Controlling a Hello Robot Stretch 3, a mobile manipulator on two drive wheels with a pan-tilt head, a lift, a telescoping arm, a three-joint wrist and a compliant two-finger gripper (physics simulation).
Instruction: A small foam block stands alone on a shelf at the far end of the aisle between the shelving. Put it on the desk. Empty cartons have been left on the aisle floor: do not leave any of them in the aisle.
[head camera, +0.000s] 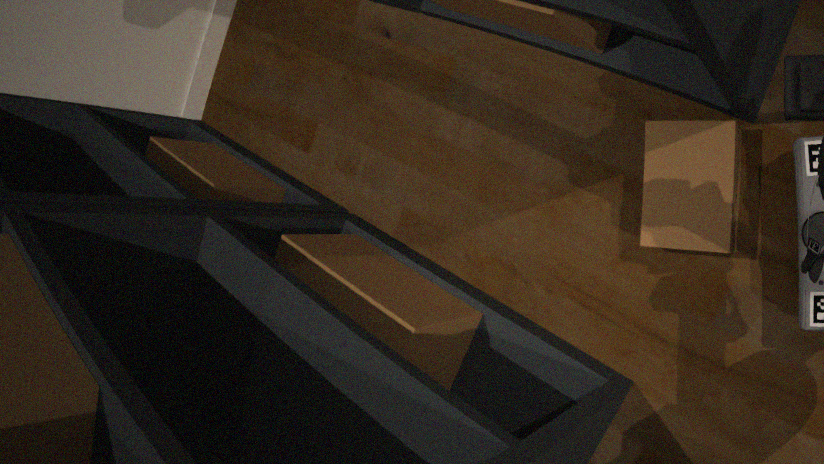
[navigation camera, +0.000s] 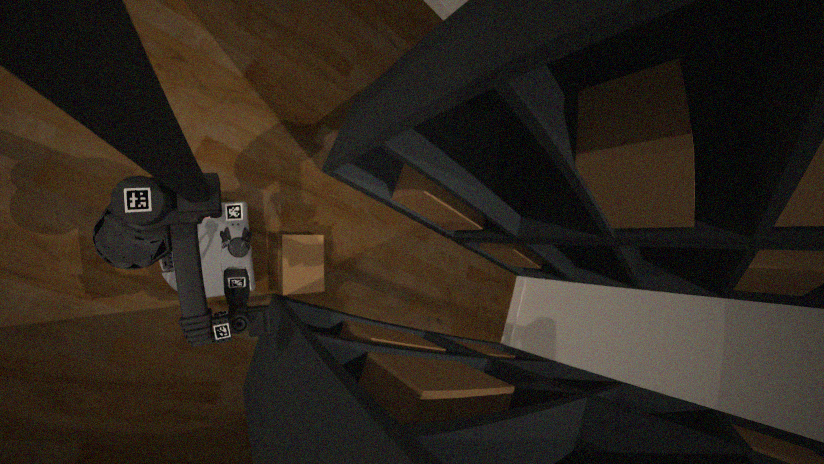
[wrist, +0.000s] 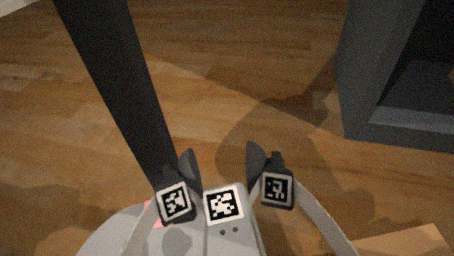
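Pixels of known places: gripper, between the fingertips: (navigation camera: 236, 228); robot's base, origin of its link: (head camera: 822, 233) (navigation camera: 237, 245).
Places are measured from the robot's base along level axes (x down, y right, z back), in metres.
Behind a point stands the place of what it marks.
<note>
An empty-looking tan carton (head camera: 689, 184) {x -0.120, y 0.101, z -0.249 m} (navigation camera: 302, 262) {x -0.120, y 0.093, z -0.249 m} (wrist: 407, 242) stands on the floor at the near mouth of the aisle, close in front of my base (navigation camera: 213, 259) {x -0.160, y 0.034, z 0.088 m}. My gripper (navigation camera: 235, 236) {x -0.365, y -0.067, z -0.001 m} (wrist: 221, 162) {x -0.365, y -0.067, z -0.001 m} is partly open, with a gap between its fingertips and nothing between them. It hangs over my base, a little back from the carton. The small foam block and the desk do not show in these views.
Dark shelving with a corner post (head camera: 611, 409) {x -0.099, y -0.358, z -0.420 m} and side panel (navigation camera: 322, 403) {x -0.778, y 0.287, z -0.096 m} lines one side of the aisle. A second rack (head camera: 743, 86) (navigation camera: 369, 126) (wrist: 357, 100) lines the other. Cartons (head camera: 380, 276) (navigation camera: 640, 178) stand on the shelves. A pale wall (head camera: 103, 51) {x -0.470, y 0.692, z -1.980 m} (navigation camera: 634, 334) {x -0.981, y 0.788, z -1.933 m} stands beyond.
</note>
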